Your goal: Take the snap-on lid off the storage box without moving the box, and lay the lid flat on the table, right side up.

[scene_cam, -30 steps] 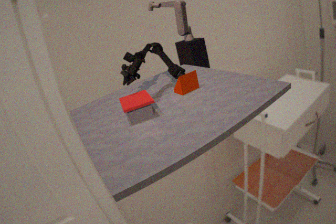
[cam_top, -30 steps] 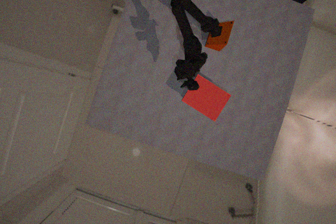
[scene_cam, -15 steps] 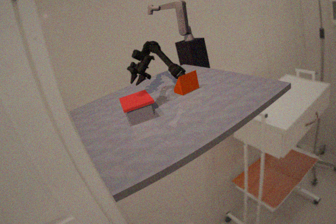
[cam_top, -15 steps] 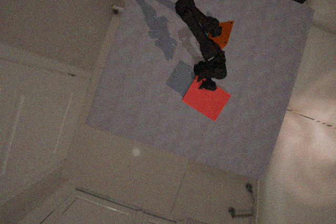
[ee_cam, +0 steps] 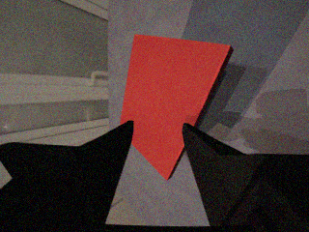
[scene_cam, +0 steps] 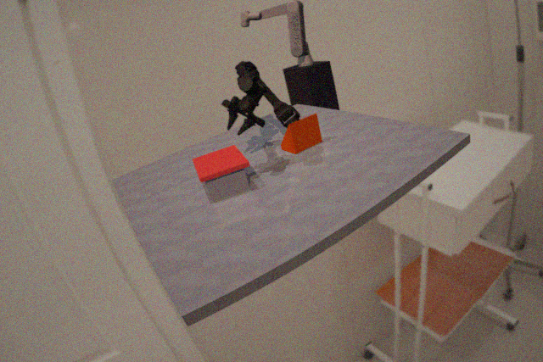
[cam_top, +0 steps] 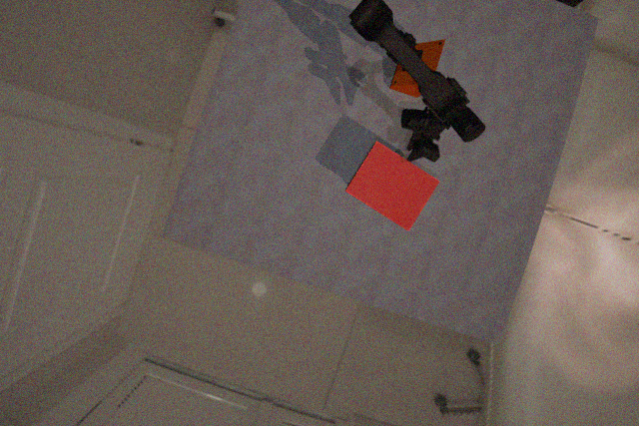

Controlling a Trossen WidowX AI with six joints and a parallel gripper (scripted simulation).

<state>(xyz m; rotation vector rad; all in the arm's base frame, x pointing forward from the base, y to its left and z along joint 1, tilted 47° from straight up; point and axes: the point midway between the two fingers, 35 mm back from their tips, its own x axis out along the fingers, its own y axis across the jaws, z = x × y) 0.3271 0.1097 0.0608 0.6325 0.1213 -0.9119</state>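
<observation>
Now: gripper tip 90 mm short of the red lid and 90 mm above it. Round my gripper tip: grey storage box: 90 mm ahead, 140 mm below.
</observation>
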